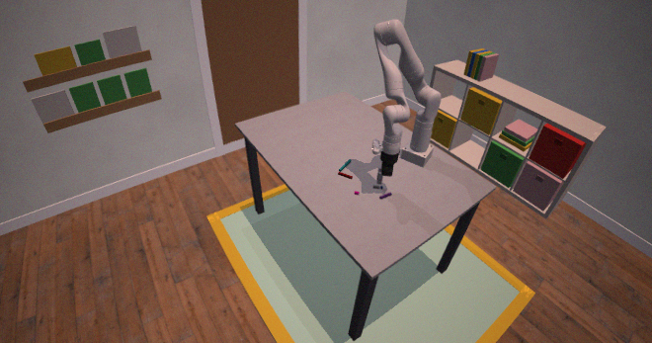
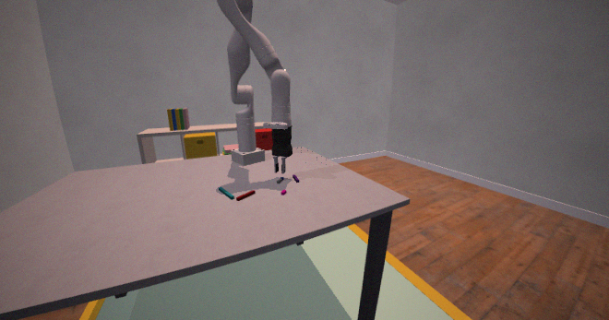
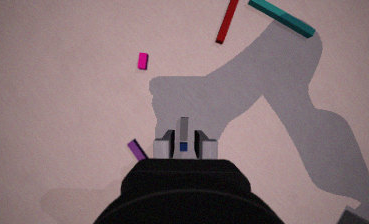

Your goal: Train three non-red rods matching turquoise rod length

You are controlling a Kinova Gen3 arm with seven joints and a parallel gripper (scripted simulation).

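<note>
The grey rod is 50 mm below my hand, 10 mm to the right of it and 10 mm ahead of it. Also, from my hand: blue rod: 50 mm below, 10 mm to the left, 10 mm behind; magenta rod: 110 mm ahead, 50 mm below, 30 mm to the right; purple rod: 60 mm to the left, 50 mm below, 10 mm ahead.
</note>
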